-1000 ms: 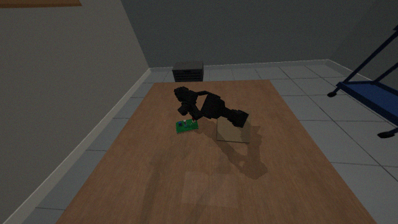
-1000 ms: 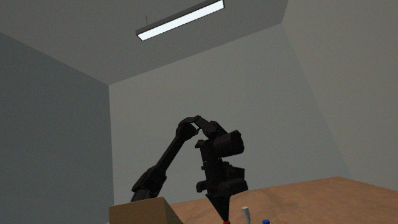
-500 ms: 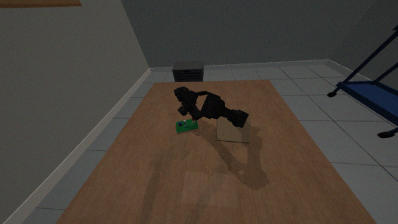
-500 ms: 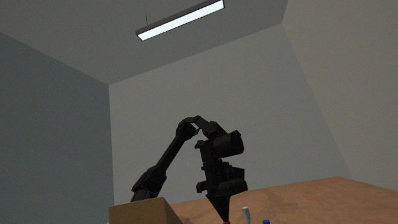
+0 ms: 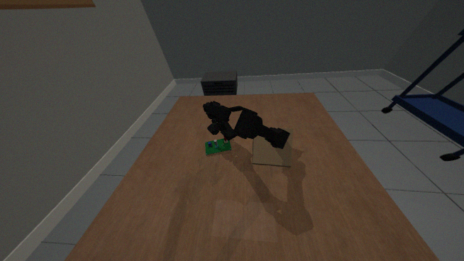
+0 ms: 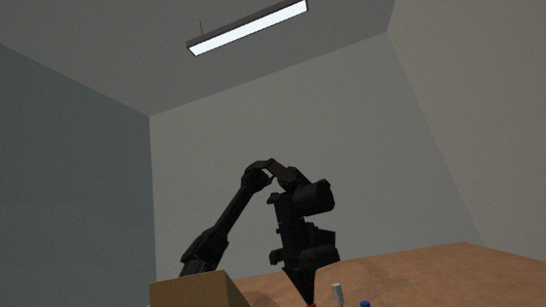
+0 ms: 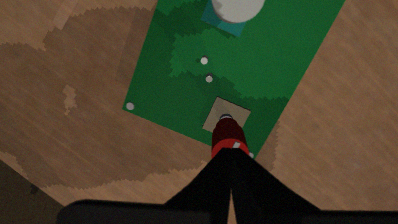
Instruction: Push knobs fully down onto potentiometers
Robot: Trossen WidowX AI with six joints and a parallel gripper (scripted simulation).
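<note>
The red knob is 1 cm below my gripper tip.
</note>
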